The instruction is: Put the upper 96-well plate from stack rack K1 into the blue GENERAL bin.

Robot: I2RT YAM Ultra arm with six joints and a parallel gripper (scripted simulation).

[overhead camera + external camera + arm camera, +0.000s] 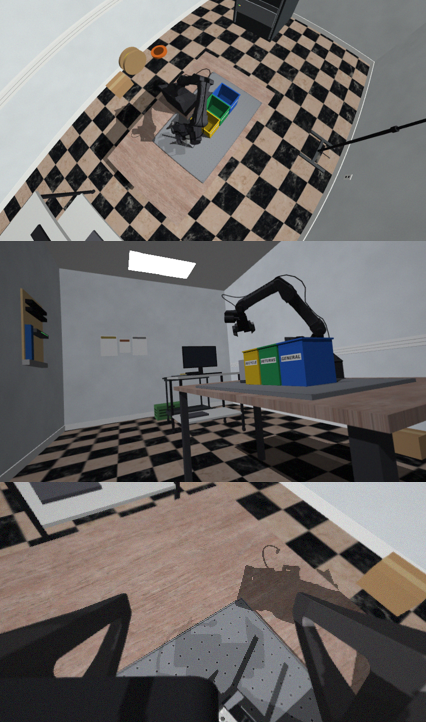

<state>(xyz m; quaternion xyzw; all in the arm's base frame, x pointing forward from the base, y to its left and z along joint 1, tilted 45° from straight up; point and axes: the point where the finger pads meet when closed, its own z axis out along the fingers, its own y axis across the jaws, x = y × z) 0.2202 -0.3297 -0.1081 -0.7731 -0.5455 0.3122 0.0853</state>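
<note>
My hand is 280 mm above the 96-well plate, 90 mm to the right of it and 30 mm short of it. The rest, counted from my hand: blue general bin (510 mm to the left, 230 mm below, 90 mm ahead); then green returns bin (380 mm to the left, 230 mm below, 80 mm ahead); then yellow recycle bin (250 mm to the left, 230 mm below, 80 mm ahead).
</note>
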